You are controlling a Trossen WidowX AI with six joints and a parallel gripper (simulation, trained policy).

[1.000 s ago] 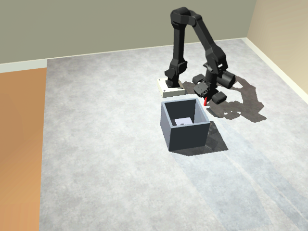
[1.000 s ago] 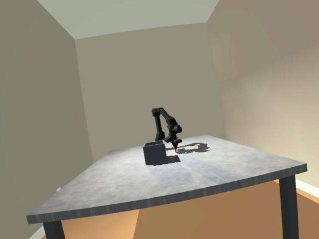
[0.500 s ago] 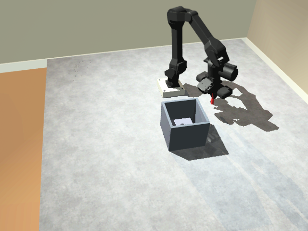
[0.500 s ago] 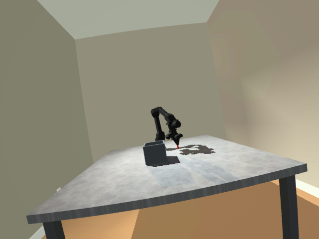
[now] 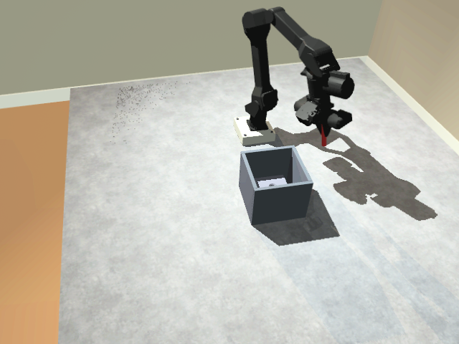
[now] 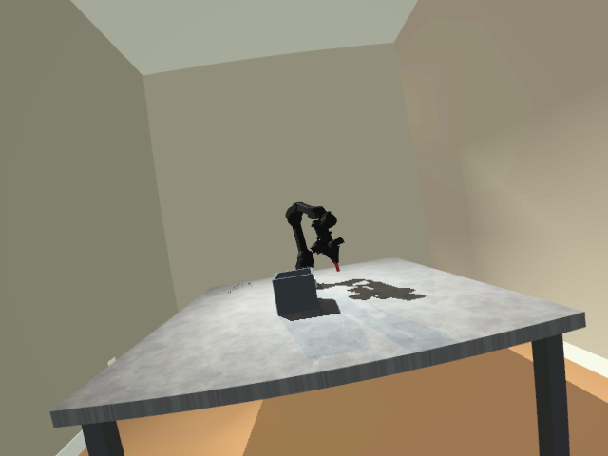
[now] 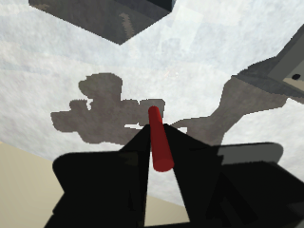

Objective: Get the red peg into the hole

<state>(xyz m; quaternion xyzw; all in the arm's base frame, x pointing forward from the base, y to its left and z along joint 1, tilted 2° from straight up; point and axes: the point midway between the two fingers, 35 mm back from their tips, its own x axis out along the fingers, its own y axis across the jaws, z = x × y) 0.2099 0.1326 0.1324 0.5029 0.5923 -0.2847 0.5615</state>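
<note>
My gripper tip is 12 cm short of the plate, 20 cm to the left of it and 8 cm above it. From my gripper tip the other things lie so: red peg: 1 cm above.
</note>
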